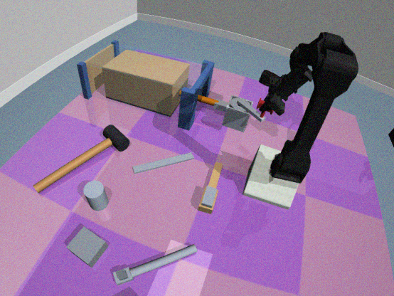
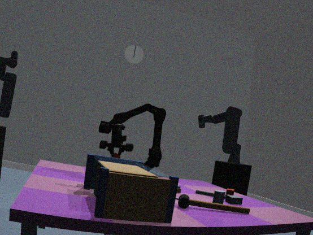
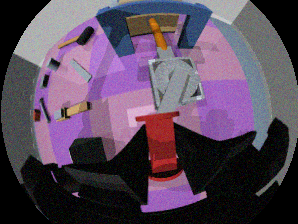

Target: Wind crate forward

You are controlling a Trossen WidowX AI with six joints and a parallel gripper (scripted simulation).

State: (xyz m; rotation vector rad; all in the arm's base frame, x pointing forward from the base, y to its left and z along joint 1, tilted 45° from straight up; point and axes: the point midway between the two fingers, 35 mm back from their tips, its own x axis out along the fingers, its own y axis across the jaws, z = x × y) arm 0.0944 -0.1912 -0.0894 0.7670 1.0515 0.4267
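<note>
My gripper tip is 30 mm above the grey crank handle, 20 mm to the left of it and 20 mm short of it. The rest, counted from my gripper tip: grey winch 100 mm below, 60 mm to the right, 60 mm ahead; then blue frame 230 mm ahead, 50 mm to the right, 30 mm below; then red knob 10 mm behind.
</note>
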